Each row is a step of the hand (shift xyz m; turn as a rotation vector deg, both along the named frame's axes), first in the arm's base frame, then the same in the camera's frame.
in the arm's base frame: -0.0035 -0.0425 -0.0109 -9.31 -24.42 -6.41
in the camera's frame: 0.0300 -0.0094 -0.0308 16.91 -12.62 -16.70
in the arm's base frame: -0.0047 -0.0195 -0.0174 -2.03 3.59 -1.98
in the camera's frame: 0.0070 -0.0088 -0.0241 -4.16 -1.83 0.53
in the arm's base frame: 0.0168 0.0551 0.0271 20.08 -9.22 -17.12
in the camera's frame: -0.0316 0.0257 0.0489 -0.65 16.88 -22.27
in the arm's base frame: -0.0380 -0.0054 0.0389 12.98 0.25 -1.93
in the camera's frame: 0.0240 -0.0337 0.0357 -0.80 12.63 -3.49
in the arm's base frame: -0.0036 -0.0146 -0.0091 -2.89 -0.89 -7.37
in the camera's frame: 0.0074 -0.0062 -0.0147 -3.27 -3.78 -6.20
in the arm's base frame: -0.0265 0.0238 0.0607 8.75 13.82 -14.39
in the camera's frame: 0.0113 -0.0167 0.0674 -19.06 8.55 -6.19
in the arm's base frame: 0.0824 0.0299 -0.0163 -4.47 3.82 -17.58
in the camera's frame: -0.0312 0.0828 -0.0107 -12.75 -5.97 -12.05
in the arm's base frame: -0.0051 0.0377 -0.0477 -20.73 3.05 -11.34
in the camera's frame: -0.0575 -0.0062 -0.0195 -9.32 -21.41 -4.72
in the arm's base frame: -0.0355 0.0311 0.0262 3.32 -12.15 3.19
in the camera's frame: -0.0135 -0.0287 0.0437 12.08 2.29 -4.19
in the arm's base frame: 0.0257 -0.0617 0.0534 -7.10 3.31 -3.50
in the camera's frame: 0.0815 0.0246 0.0086 -4.90 -7.04 -0.11
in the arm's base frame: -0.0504 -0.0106 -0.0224 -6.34 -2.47 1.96
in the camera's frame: -0.0047 -0.0535 -0.0166 2.92 -6.31 1.33
